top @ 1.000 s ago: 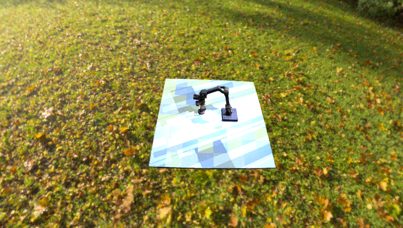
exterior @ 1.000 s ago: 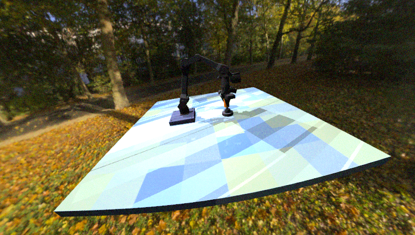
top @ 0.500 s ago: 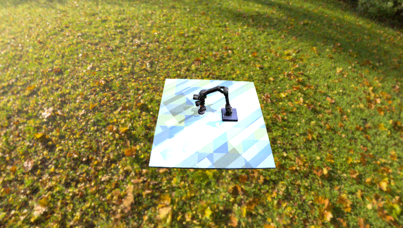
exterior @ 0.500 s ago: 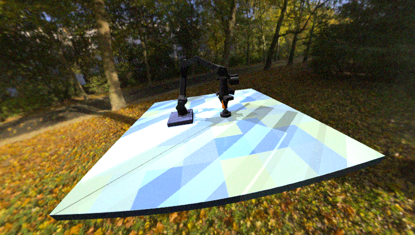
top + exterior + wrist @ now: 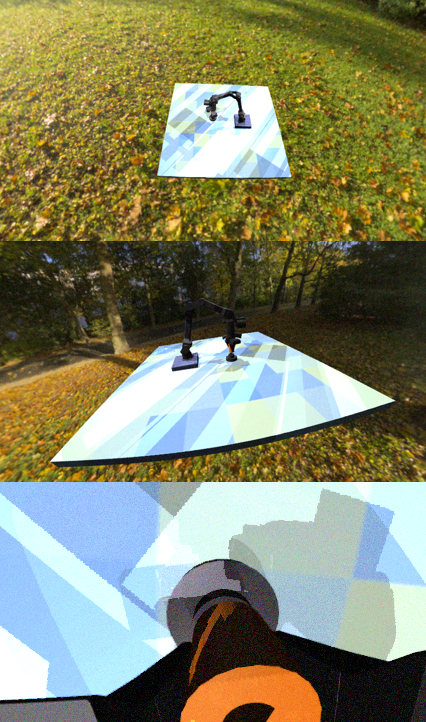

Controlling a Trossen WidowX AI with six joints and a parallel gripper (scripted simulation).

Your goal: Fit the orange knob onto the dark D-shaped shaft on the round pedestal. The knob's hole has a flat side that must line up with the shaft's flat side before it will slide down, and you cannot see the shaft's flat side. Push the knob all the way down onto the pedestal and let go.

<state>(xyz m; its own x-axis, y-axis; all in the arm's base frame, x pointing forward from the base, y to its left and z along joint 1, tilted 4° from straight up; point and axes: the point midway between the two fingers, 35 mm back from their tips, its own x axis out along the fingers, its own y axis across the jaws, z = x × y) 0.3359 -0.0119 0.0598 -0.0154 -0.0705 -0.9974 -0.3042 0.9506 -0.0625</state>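
Right now the round pedestal is 4 cm below my gripper tip. Also, from my gripper tip: orange knob 2 cm above.
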